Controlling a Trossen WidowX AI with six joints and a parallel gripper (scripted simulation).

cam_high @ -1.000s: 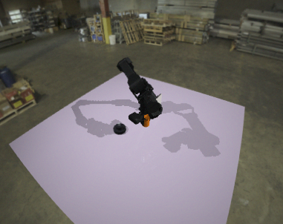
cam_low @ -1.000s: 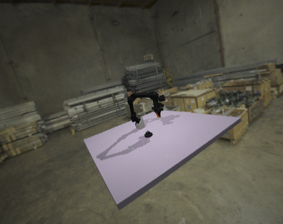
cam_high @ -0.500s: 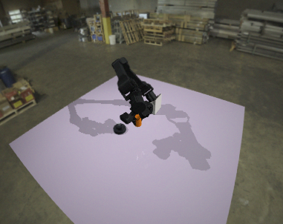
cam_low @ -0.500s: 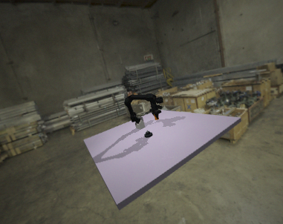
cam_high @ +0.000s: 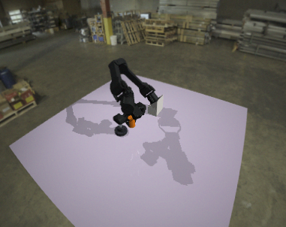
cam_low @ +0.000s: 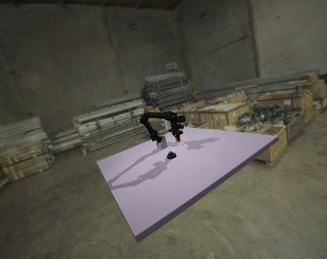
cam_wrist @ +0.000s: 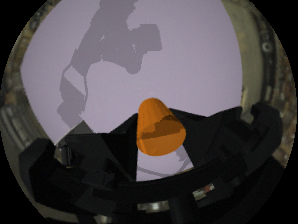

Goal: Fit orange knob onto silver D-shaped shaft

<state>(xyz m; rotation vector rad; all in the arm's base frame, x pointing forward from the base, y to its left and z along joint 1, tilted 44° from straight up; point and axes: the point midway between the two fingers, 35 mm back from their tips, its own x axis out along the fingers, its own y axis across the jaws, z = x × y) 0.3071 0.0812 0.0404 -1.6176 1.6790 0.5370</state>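
Right now the round pedestal is 1 cm behind my gripper tip, 10 cm to the right of it and 9 cm below it. From my gripper tip the other things lie so: orange knob 3 cm above.
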